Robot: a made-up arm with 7 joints. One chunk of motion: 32 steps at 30 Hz.
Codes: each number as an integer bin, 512 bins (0 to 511) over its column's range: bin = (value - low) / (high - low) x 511, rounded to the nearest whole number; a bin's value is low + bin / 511 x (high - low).
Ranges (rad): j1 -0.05..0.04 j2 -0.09..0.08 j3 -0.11..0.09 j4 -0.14..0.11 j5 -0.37..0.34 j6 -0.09..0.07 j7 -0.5..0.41
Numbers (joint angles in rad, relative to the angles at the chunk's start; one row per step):
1: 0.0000 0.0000 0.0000 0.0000 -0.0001 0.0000 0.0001
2: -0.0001 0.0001 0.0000 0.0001 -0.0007 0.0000 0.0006
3: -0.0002 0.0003 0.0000 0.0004 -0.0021 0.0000 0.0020
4: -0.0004 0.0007 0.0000 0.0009 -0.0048 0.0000 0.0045
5: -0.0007 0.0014 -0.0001 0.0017 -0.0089 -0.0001 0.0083
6: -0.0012 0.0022 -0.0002 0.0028 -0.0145 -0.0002 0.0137
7: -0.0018 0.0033 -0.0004 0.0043 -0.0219 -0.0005 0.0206
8: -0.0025 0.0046 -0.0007 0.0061 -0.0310 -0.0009 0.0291
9: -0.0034 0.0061 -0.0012 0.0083 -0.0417 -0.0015 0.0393
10: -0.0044 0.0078 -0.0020 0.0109 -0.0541 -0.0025 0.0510
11: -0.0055 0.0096 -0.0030 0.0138 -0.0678 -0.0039 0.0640
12: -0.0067 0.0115 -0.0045 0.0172 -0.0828 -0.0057 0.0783
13: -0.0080 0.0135 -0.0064 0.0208 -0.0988 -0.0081 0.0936
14: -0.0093 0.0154 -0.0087 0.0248 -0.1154 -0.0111 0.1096
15: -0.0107 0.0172 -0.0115 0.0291 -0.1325 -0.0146 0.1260
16: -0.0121 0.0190 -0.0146 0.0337 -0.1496 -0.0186 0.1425
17: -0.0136 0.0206 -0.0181 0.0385 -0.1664 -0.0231 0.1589
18: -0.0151 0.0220 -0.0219 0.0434 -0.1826 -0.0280 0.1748
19: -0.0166 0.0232 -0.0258 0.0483 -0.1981 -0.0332 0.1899
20: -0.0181 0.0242 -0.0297 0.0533 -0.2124 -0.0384 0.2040
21: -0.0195 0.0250 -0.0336 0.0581 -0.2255 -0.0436 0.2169
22: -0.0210 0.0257 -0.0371 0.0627 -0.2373 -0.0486 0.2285
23: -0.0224 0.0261 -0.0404 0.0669 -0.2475 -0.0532 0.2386
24: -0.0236 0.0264 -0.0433 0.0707 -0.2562 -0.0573 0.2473
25: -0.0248 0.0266 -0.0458 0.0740 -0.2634 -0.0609 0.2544
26: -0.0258 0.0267 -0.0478 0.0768 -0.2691 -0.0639 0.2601
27: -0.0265 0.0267 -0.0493 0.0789 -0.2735 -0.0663 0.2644
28: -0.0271 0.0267 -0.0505 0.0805 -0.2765 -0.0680 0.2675
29: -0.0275 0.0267 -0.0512 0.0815 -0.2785 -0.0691 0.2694
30: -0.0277 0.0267 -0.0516 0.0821 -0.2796 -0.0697 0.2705
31: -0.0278 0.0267 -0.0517 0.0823 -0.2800 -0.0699 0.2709
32: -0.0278 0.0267 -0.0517 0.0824 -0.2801 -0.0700 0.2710
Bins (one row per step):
1: 284 271 281 286 266 287 281
2: 283 271 281 286 266 287 281
3: 283 271 281 287 265 287 282
4: 282 273 281 288 263 287 283
5: 280 275 281 290 260 287 285
6: 277 277 281 292 256 287 288
7: 274 280 280 295 251 286 292
8: 270 284 279 299 244 285 297
9: 265 289 278 303 236 283 303
10: 259 294 276 308 227 279 309
11: 253 299 273 314 217 275 317
12: 246 305 270 321 207 269 325
13: 238 311 265 329 195 262 333
14: 231 317 259 337 183 252 342
15: 223 322 252 346 171 241 352
16: 215 328 244 355 159 228 361
17: 207 332 235 365 147 214 370
18: 198 337 225 375 135 198 379
19: 190 340 215 385 124 181 387
20: 181 343 205 395 113 165 395
21: 173 346 195 405 104 148 403
22: 165 348 186 414 96 132 409
23: 157 349 178 423 88 118 415
24: 150 350 170 431 82 104 420
25: 143 350 164 437 77 93 424
26: 137 351 159 443 73 83 427
27: 133 351 155 447 69 76 429
28: 130 351 152 451 67 70 431
29: 128 351 150 453 66 67 432
30: 127 351 149 454 65 65 433
31: 126 351 149 454 65 64 433
32: 126 351 149 455 65 64 433

